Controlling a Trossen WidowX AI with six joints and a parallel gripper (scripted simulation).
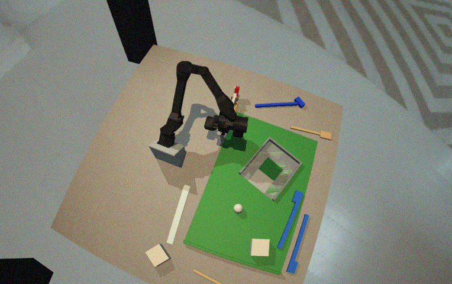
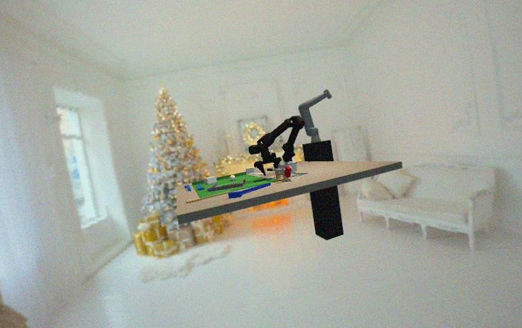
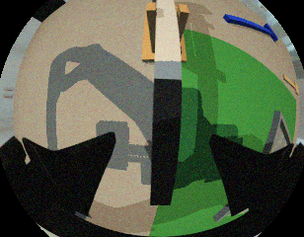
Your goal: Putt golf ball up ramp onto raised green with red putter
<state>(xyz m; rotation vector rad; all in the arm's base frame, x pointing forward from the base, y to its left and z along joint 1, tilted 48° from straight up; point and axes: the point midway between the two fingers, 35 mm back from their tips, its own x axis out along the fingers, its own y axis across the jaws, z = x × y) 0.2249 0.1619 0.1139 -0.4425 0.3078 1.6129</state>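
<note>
Now: gripper tip 110 mm to the right of the red putter, 30 mm below it and 20 mm past it. The rest, counted from my gripper tip: blue putter (290 mm to the left, 230 mm ahead, 20 mm below); then white golf ball (340 mm to the right, 200 mm ahead, 10 mm below); then green mat (260 mm ahead, 220 mm to the right, 30 mm below).
</note>
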